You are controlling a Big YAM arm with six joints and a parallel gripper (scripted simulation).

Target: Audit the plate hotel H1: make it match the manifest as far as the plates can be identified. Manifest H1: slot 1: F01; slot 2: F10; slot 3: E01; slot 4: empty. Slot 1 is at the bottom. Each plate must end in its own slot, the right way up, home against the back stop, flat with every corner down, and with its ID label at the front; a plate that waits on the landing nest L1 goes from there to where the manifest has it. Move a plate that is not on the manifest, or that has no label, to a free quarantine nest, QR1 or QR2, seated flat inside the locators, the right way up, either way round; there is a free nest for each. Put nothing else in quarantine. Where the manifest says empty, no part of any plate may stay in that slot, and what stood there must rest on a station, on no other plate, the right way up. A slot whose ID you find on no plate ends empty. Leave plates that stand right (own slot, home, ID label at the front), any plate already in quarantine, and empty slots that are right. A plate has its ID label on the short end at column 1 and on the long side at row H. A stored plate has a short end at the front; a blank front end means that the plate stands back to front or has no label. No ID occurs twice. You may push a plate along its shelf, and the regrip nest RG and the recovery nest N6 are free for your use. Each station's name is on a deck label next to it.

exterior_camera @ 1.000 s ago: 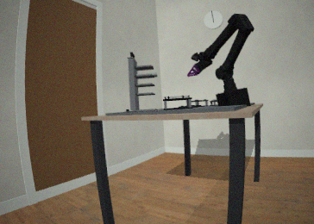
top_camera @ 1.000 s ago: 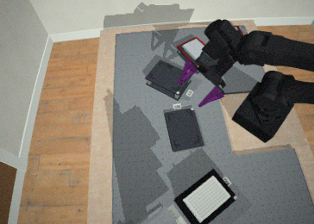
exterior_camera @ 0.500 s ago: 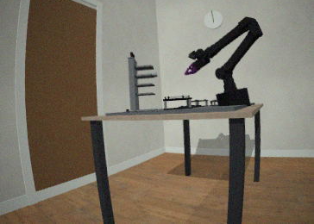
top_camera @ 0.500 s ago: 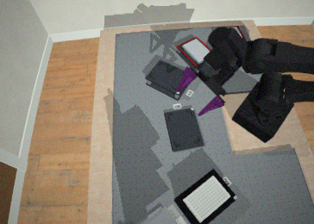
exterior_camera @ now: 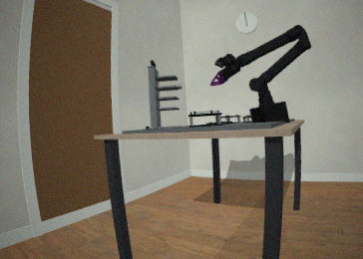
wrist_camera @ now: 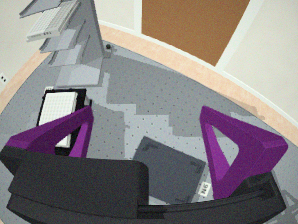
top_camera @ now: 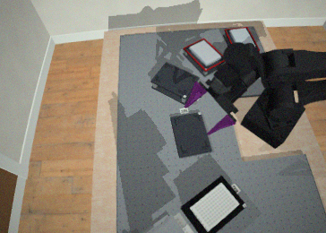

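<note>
My gripper is now 2 cm past the black nest, 21 cm to the right of it and 19 cm above it. Round my hand: plate hotel 21 cm ahead, 31 cm to the left, 10 cm below; L1 label 8 cm behind, 22 cm to the right, 25 cm below; H1 deck label 5 cm ahead, 35 cm to the left, 25 cm below.
</note>
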